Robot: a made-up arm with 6 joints.
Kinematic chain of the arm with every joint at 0, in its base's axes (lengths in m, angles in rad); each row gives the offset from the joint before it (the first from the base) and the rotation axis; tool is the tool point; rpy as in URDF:
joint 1: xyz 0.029 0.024 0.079 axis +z
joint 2: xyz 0 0.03 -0.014 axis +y
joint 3: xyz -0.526 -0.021 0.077 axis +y
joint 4: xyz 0.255 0.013 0.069 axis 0.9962 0 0.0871
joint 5: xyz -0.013 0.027 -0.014 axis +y
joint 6: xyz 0.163 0.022 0.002 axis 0.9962 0 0.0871
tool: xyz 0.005 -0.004 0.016 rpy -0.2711 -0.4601 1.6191
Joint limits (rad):
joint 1: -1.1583..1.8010
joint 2: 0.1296..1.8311
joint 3: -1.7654..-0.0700
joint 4: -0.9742..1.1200
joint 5: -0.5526..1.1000
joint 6: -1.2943..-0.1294
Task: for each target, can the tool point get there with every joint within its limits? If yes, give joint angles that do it. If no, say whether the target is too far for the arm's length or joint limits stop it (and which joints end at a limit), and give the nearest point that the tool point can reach.
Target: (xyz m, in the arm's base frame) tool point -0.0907 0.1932 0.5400
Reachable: yes | joints -0.3396 0.2969 -0.8733 0.5365 0.4394 -1.1855
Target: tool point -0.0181 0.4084 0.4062
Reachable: yes | joints 1.2704 1.5040 -0.8849 0.7922 0.7934 -0.9702
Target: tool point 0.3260 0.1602 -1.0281
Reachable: no: too far | nearest point 0.2774 0.1379 0.1306 | short by 1.160 m
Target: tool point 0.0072 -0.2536 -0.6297
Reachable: no: joint limits stop it (at a limit: joint 2, joint 3, joint 5, joint 6) | nearest point 0.0140 -0.1664 0.0880 | short by 0.723 m
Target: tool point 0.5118 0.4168 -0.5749
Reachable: no: joint limits stop it (at a limit: joint 2, joint 4, joint 6) | nearest point 0.3068 0.2500 0.1518 | short by 0.773 m
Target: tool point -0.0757 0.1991 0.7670
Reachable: yes | joints -0.6153 0.5656 -1.4199 -0.1959 -0.0890 -1.1745
